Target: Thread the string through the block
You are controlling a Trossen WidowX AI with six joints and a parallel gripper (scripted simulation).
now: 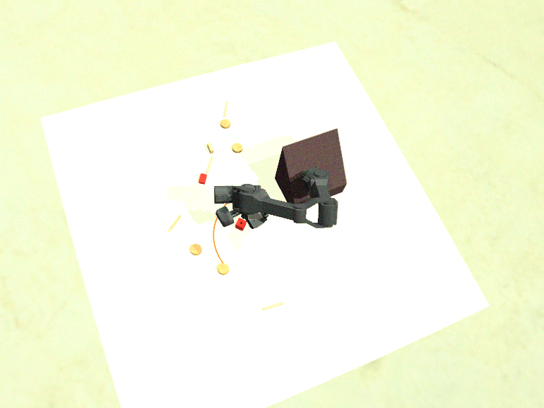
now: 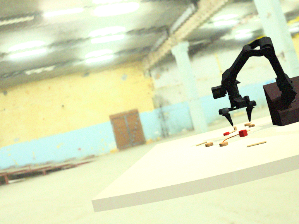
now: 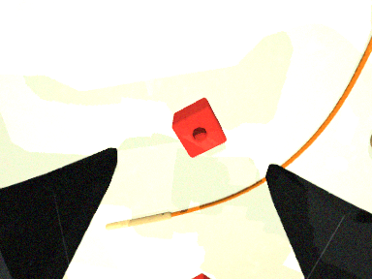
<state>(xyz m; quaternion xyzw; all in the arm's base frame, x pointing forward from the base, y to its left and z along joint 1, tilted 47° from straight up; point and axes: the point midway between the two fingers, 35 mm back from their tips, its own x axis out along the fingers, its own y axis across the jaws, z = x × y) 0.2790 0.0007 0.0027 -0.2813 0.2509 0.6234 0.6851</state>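
Now: the red block 5 cm below my gripper tip. From my gripper tip the other things lie so: thin wooden stick 11 cm to the right, 6 cm below, 3 cm behind; then small pale block 33 cm to the right, 5 cm below, 5 cm behind; then round wooden button 14 cm ahead, 12 cm to the left, 5 cm below.
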